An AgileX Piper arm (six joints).
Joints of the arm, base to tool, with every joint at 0 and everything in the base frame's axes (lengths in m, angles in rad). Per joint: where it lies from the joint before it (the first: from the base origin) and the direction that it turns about. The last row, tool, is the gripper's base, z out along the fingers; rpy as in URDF.
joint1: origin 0 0 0.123 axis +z
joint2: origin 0 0 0 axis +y
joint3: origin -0.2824 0 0.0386 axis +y
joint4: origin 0.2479 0 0.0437 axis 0.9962 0 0.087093
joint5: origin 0 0 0 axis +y
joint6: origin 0.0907 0 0.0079 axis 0.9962 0 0.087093
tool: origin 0 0 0 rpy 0 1.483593 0
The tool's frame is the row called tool.
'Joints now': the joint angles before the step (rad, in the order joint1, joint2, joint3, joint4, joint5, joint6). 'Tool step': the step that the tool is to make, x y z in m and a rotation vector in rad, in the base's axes. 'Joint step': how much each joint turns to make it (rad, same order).
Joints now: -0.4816, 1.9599, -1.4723, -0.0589, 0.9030, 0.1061
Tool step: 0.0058, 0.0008, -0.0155, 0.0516, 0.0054, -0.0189
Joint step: 0.0000, 0.0421, -0.0064, 0.0472, -0.0070, 0.0000
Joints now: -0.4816, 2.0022, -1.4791, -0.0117, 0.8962, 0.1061
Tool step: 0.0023, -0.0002, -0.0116, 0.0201, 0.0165, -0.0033
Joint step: 0.0001, 0.0285, -0.0002, 0.0117, -0.0043, -0.0017
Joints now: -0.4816, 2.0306, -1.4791, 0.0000, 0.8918, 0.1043
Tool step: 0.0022, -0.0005, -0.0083, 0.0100, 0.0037, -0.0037
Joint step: 0.0000, 0.0207, -0.0001, 0.0081, -0.0127, 0.0000
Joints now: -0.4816, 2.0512, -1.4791, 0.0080, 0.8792, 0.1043
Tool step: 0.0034, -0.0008, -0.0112, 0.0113, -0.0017, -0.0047
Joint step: 0.0000, 0.0282, -0.0005, 0.0129, -0.0240, -0.0018
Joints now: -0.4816, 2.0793, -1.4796, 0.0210, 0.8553, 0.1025
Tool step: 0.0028, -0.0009, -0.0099, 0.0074, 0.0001, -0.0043
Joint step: 0.0000, 0.0254, -0.0017, 0.0078, -0.0203, -0.0001
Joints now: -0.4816, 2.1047, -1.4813, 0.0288, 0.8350, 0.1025
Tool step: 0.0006, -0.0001, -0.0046, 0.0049, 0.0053, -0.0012
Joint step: 0.0001, 0.0109, 0.0002, 0.0023, -0.0042, 0.0000
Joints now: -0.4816, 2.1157, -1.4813, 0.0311, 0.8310, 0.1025
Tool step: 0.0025, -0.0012, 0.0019, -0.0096, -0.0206, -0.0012
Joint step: 0.0001, 0.0001, -0.0067, 0.0015, -0.0161, 0.0000
